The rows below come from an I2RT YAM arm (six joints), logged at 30 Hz.
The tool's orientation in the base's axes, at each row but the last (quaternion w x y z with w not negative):
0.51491 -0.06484 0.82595 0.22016
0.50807 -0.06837 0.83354 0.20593
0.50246 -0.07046 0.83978 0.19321
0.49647 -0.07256 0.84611 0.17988
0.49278 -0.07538 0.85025 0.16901
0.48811 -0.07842 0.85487 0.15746
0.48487 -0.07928 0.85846 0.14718
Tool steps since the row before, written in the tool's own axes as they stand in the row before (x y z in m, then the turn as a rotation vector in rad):
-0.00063 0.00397 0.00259 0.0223 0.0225 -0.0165
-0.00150 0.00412 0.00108 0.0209 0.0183 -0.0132
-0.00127 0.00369 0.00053 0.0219 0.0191 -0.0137
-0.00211 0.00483 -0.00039 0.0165 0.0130 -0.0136
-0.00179 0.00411 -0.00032 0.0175 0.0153 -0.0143
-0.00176 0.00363 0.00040 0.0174 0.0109 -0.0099
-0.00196 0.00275 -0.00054 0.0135 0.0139 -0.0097
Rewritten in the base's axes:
0.00109 0.00459 0.00077 -0.0314 0.0157 -0.0068
0.00026 0.00403 0.00201 -0.0266 0.0131 -0.0080
-0.00010 0.00349 0.00182 -0.0278 0.0137 -0.0085
-0.00073 0.00420 0.00312 -0.0232 0.0078 -0.0053
-0.00057 0.00364 0.00257 -0.0249 0.0098 -0.0053
0.00018 0.00351 0.00202 -0.0200 0.0071 -0.0082
-0.00019 0.00241 0.00242 -0.0187 0.0100 -0.0044

